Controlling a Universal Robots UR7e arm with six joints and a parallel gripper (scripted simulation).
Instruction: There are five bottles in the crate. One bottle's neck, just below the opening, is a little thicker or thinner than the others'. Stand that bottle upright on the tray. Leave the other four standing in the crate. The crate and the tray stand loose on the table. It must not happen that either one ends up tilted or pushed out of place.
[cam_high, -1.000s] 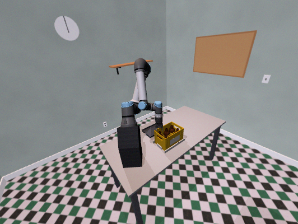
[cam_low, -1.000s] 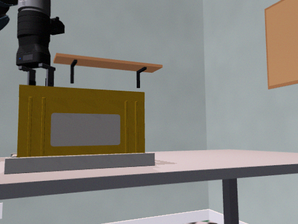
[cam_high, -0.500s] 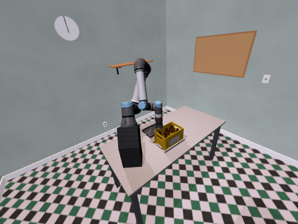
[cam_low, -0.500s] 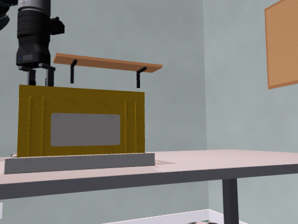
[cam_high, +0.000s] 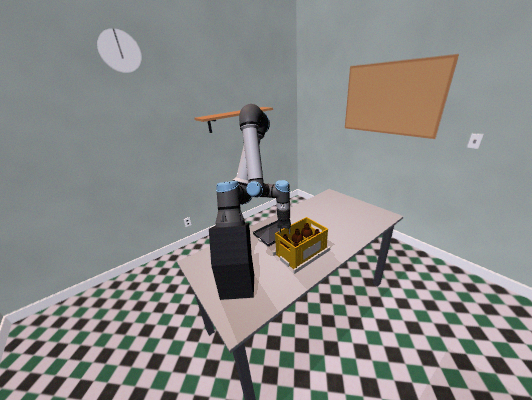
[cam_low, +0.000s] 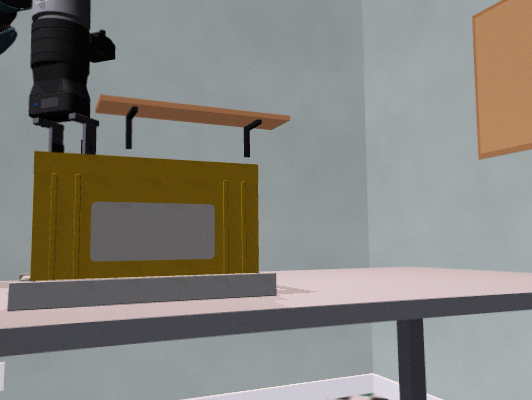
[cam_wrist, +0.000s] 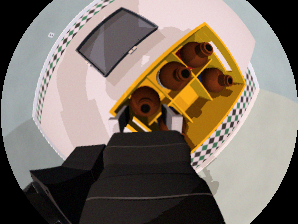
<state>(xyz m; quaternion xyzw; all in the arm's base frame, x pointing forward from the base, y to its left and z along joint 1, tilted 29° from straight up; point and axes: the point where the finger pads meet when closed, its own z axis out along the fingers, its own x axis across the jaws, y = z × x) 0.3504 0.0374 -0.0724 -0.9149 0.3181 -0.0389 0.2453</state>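
The crate lies 10 cm ahead of my hand, 3 cm to the right of it and 11 cm below it. From my hand the other things lie so: dark tray (5 cm ahead, 25 cm to the left, 19 cm below); then brown bottle (18 cm ahead, 3 cm to the left, 11 cm below).
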